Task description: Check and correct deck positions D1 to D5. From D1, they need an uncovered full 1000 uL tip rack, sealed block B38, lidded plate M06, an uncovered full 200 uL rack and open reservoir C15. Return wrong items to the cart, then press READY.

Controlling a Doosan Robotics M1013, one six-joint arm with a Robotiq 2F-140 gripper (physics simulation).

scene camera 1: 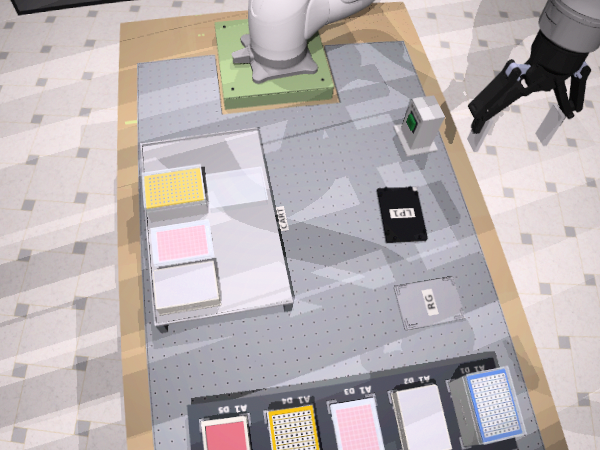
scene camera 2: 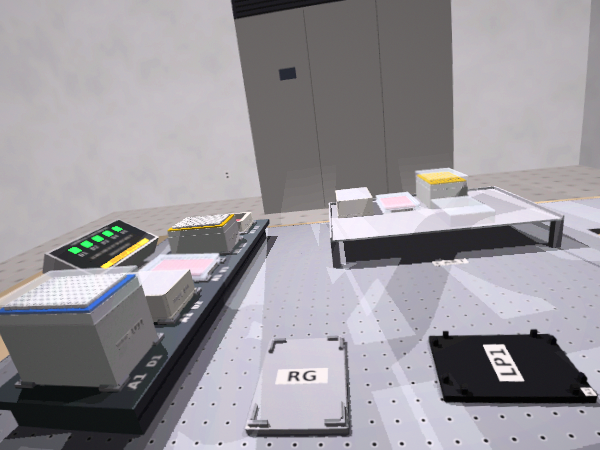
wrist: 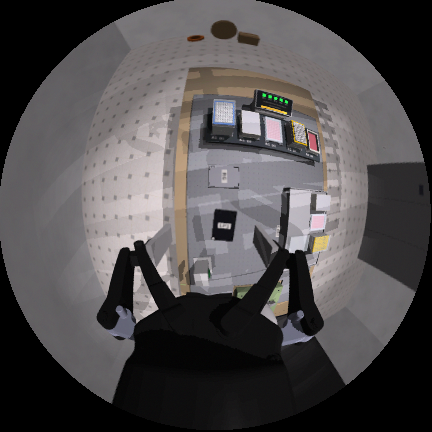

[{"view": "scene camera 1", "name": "my gripper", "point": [507,142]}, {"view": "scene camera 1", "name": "blue-framed tip box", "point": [458,393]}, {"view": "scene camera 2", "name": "black LP1 pad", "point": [523,368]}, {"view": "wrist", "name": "my gripper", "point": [212,233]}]
